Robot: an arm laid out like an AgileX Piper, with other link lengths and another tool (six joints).
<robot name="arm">
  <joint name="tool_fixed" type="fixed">
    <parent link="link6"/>
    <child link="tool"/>
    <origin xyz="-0.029 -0.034 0.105" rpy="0 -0.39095 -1.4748"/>
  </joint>
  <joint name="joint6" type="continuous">
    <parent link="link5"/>
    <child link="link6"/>
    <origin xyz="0.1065 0 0" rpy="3.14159 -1.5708 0"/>
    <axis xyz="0 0 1"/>
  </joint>
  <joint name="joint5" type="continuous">
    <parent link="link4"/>
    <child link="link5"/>
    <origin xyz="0 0 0" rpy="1.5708 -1.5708 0"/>
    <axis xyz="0 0 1"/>
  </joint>
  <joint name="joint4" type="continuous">
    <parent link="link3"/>
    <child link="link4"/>
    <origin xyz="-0.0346 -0.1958 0" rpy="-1.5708 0 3.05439"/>
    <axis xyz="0 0 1"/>
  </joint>
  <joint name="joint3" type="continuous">
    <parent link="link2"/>
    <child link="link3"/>
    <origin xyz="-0.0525 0.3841 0"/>
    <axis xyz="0 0 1"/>
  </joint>
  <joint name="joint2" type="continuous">
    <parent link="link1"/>
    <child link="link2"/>
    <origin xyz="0 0 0" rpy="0 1.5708 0"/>
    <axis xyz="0 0 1"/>
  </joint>
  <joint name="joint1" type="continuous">
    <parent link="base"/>
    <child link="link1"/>
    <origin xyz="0 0 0.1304" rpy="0 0 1.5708"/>
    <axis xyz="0 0 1"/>
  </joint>
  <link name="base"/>
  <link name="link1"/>
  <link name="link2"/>
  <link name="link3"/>
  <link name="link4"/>
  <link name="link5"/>
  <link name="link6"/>
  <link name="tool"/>
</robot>
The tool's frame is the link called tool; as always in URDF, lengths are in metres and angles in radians. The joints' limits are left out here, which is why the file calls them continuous.
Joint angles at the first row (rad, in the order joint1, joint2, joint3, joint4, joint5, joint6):
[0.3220, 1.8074, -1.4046, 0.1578, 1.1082, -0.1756]
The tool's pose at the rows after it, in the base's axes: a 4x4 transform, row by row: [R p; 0 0 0 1], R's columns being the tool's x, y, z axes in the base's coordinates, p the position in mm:
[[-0.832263 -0.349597 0.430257 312.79], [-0.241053 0.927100 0.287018 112.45], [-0.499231 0.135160 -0.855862 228.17], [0 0 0 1]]
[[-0.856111 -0.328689 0.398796 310.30], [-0.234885 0.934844 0.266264 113.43], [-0.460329 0.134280 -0.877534 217.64], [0 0 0 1]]
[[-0.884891 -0.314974 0.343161 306.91], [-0.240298 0.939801 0.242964 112.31], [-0.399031 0.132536 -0.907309 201.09], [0 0 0 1]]
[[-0.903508 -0.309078 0.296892 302.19], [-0.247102 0.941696 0.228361 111.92], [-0.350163 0.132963 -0.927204 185.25], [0 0 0 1]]
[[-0.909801 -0.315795 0.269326 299.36], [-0.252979 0.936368 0.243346 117.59], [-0.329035 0.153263 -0.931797 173.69], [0 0 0 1]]
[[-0.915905 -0.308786 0.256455 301.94], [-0.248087 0.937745 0.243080 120.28], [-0.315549 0.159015 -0.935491 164.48], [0 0 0 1]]
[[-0.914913 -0.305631 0.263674 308.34], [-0.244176 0.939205 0.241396 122.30], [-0.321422 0.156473 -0.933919 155.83], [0 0 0 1]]
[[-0.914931 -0.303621 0.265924 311.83], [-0.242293 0.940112 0.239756 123.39], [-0.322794 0.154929 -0.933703 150.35], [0 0 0 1]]
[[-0.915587 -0.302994 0.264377 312.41], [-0.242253 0.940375 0.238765 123.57], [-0.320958 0.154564 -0.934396 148.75], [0 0 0 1]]
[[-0.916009 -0.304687 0.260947 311.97], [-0.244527 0.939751 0.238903 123.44], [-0.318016 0.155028 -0.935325 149.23], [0 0 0 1]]
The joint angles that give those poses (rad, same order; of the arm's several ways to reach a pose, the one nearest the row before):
[0.3540, 1.8074, -1.3929, 0.1510, 1.1106, -0.1514]
[0.3593, 1.8339, -1.3832, 0.1472, 1.1158, -0.1273]
[0.3593, 1.8754, -1.3651, 0.1464, 1.1236, -0.1203]
[0.3615, 1.9079, -1.3332, 0.1501, 1.1120, -0.1221]
[0.3676, 1.9298, -1.3087, 0.1759, 1.0888, -0.1434]
[0.3676, 1.9556, -1.3065, 0.1849, 1.0747, -0.1453]
[0.3676, 1.9780, -1.3065, 0.1849, 1.0458, -0.1454]
[0.3676, 1.9924, -1.3065, 0.1849, 1.0298, -0.1453]
[0.3676, 1.9969, -1.3065, 0.1849, 1.0273, -0.1454]
[0.3676, 1.9969, -1.3085, 0.1849, 1.0327, -0.1469]

